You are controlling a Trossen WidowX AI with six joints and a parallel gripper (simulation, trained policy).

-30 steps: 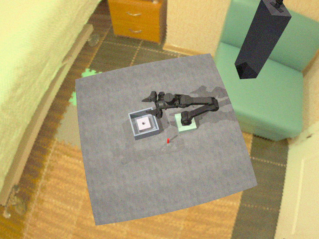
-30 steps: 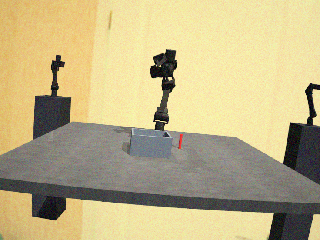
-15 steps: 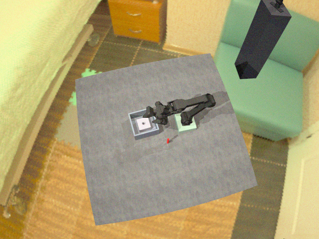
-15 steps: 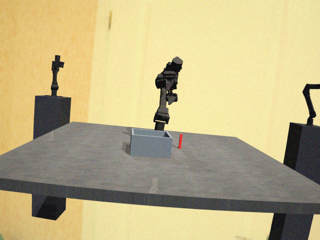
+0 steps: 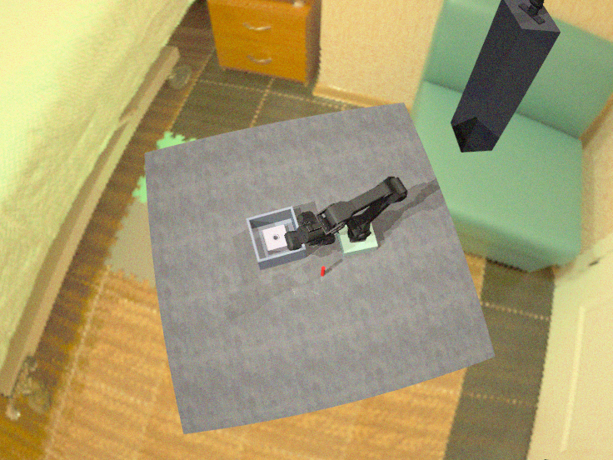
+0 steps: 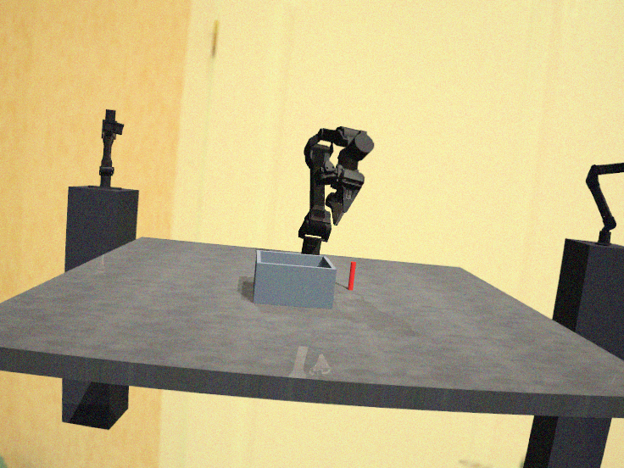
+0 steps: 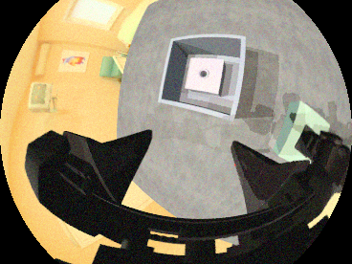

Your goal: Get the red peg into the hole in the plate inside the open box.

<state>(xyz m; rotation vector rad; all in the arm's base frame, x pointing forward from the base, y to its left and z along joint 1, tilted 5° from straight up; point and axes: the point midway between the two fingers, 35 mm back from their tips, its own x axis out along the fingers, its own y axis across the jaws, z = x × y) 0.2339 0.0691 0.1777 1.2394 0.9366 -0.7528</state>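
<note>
Now: gripper tip 90 mm past the red peg, 50 mm to the right of it and 170 mm above it. The rest, counted from my gripper tip: grey box 80 mm ahead, 100 mm to the right, 180 mm below; then pale plate 80 mm ahead, 100 mm to the right, 160 mm below.
</note>
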